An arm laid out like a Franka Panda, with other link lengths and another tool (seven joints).
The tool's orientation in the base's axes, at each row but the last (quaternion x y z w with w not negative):
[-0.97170, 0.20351, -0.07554, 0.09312]
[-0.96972, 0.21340, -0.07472, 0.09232]
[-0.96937, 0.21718, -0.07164, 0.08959]
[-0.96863, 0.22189, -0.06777, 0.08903]
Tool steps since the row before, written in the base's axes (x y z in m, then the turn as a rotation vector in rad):
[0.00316, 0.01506, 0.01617, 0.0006, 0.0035, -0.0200]
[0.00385, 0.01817, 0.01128, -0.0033, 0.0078, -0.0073]
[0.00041, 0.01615, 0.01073, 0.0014, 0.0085, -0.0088]
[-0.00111, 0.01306, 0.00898, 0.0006, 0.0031, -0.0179]
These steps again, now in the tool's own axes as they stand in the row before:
[-0.00155, -0.01818, -0.01286, -0.0031, 0.0009, 0.0201]
[-0.00312, -0.02013, -0.00758, -0.0071, -0.0041, 0.0076]
[-0.00557, -0.01673, -0.00807, -0.0033, -0.0063, 0.0100]
[-0.00594, -0.01292, -0.00709, -0.0025, 0.0006, 0.0180]

